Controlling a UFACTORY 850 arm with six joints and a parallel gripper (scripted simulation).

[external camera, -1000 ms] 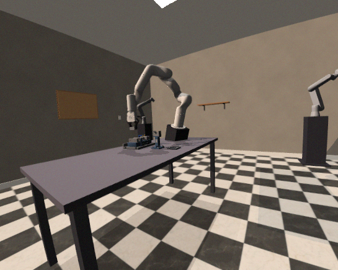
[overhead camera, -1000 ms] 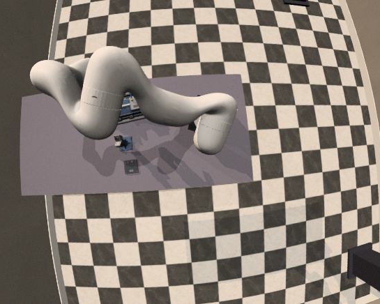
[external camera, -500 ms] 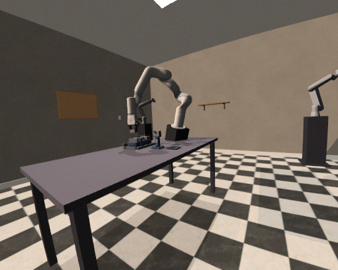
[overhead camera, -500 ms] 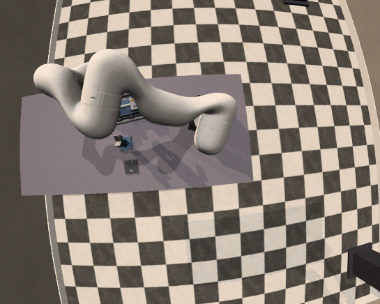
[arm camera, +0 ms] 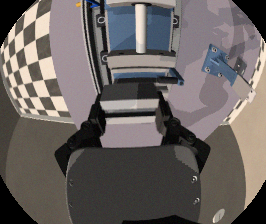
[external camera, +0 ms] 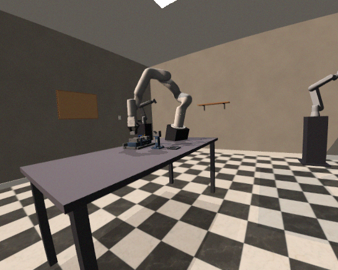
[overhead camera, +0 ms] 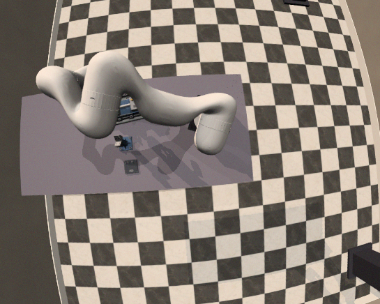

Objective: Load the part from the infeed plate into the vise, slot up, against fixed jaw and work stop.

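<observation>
Now: the air cylinder rod 90 mm behind my hand, 10 mm to the left of it and 80 mm below it. Also, from my hand: vise (70 mm behind, 10 mm to the left, 120 mm below); part (right at my hand).
</observation>
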